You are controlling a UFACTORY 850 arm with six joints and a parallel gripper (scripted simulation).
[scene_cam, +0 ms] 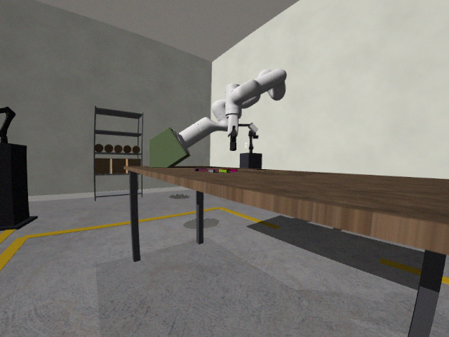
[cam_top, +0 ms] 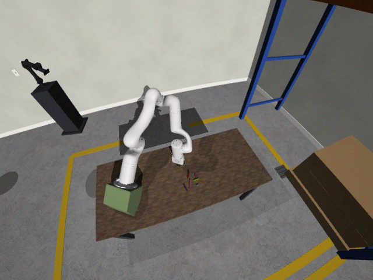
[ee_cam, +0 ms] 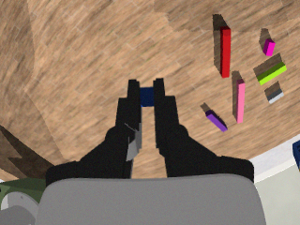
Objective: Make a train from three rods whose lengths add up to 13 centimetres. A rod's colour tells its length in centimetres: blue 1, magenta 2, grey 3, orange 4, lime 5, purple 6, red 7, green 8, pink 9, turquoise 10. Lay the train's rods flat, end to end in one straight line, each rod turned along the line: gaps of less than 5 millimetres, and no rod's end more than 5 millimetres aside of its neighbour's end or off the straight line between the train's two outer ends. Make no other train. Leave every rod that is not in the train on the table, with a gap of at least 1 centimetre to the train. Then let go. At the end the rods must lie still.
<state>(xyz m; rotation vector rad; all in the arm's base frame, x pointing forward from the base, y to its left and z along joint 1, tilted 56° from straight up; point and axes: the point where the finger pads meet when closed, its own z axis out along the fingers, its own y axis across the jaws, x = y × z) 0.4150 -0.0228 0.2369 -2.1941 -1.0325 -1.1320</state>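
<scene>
The red rod lies 12 cm below my hand, 8 cm ahead of it and 6 cm to the right of it. From my hand the other things lie so: blue rod: 2 cm below; then magenta rod: 14 cm ahead, 12 cm below, 8 cm to the right; then pink rod: 16 cm to the right, 12 cm below, 8 cm ahead.
</scene>
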